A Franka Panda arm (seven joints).
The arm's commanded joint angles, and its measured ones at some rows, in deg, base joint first. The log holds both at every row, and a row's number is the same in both.
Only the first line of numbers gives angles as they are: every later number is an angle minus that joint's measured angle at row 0.
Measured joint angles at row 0:
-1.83, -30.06, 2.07, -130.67, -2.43, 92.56, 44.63
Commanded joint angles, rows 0 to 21:
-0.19, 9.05, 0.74, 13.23, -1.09, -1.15, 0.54
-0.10, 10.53, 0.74, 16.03, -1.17, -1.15, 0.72
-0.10, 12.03, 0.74, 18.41, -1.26, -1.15, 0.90
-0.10, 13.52, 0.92, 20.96, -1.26, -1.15, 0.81
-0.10, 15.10, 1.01, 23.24, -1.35, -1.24, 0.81
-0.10, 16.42, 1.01, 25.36, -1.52, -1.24, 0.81
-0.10, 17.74, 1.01, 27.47, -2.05, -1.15, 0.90
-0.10, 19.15, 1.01, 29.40, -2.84, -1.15, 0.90
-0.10, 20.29, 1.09, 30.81, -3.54, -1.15, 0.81
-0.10, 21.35, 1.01, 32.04, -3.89, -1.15, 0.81
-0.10, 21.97, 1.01, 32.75, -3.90, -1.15, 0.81
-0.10, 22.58, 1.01, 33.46, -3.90, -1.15, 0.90
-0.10, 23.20, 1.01, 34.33, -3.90, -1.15, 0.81
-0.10, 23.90, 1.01, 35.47, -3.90, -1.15, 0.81
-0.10, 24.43, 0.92, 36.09, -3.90, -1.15, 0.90
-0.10, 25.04, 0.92, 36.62, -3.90, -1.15, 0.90
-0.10, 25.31, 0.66, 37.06, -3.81, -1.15, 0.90
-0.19, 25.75, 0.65, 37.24, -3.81, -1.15, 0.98
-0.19, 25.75, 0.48, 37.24, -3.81, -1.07, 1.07
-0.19, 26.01, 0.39, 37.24, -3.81, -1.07, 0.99
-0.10, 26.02, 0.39, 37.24, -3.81, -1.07, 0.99
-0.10, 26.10, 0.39, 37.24, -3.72, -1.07, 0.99
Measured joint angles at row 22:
-0.07, 24.99, 0.19, 35.56, -2.63, -0.04, 0.08
